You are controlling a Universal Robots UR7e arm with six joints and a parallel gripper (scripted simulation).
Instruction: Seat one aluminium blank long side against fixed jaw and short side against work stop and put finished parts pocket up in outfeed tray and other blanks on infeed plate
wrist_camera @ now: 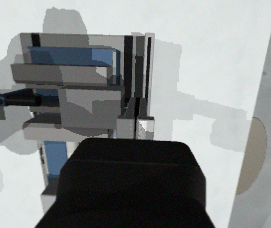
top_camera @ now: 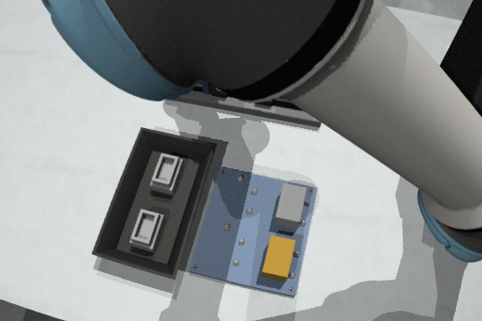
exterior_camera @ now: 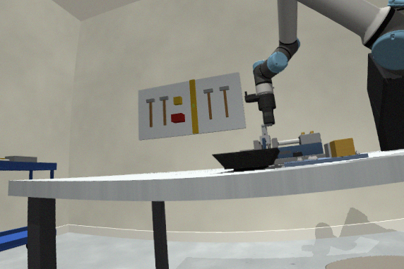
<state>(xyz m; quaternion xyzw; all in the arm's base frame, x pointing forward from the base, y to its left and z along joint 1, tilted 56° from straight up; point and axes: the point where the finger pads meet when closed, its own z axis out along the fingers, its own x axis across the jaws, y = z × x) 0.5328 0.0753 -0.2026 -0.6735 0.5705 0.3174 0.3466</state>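
Right now my hand is 8 cm past the blue base, 7 cm to the right of it and 8 cm above it. The rest, counted from my hand: brass blank (25 cm behind, 41 cm to the left, 10 cm below).
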